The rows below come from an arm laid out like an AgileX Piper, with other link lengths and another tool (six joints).
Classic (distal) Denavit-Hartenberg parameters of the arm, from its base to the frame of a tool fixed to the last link. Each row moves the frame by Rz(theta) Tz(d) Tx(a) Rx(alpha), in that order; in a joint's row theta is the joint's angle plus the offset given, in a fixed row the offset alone. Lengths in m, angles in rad.
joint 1: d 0.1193  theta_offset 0  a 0  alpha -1.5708
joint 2: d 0  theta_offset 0.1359  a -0.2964  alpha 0
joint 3: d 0  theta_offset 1.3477  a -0.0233  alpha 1.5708
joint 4: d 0.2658  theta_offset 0  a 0  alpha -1.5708
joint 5: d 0  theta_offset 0  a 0  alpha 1.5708
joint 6: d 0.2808  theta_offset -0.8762  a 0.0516  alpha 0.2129
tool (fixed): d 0.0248  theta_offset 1.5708  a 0  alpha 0
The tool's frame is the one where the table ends.
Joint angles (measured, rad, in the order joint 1, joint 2, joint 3, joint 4, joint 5, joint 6), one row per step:
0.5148, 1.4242, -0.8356, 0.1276, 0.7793, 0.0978
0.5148, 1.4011, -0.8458, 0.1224, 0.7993, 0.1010
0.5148, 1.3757, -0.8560, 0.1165, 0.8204, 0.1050
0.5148, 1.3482, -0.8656, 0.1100, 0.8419, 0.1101
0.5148, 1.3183, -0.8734, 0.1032, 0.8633, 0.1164
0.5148, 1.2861, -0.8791, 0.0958, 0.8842, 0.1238
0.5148, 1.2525, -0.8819, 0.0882, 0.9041, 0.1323
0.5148, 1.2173, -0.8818, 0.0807, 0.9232, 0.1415
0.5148, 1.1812, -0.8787, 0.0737, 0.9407, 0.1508
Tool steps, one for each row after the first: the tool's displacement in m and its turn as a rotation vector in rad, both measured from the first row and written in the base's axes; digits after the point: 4 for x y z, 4 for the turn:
0.0009, -0.0003, 0.0088, 0.0043, -0.0127, 0.0016
0.0015, -0.0009, 0.0182, 0.0088, -0.0266, 0.0026
0.0017, -0.0019, 0.0280, 0.0134, -0.0416, 0.0027
0.0012, -0.0035, 0.0379, 0.0182, -0.0571, 0.0014
0.0001, -0.0056, 0.0477, 0.0231, -0.0734, -0.0011
-0.0019, -0.0083, 0.0569, 0.0277, -0.0891, -0.0050
-0.0047, -0.0115, 0.0654, 0.0323, -0.1042, -0.0099
-0.0083, -0.0150, 0.0730, 0.0370, -0.1187, -0.0156

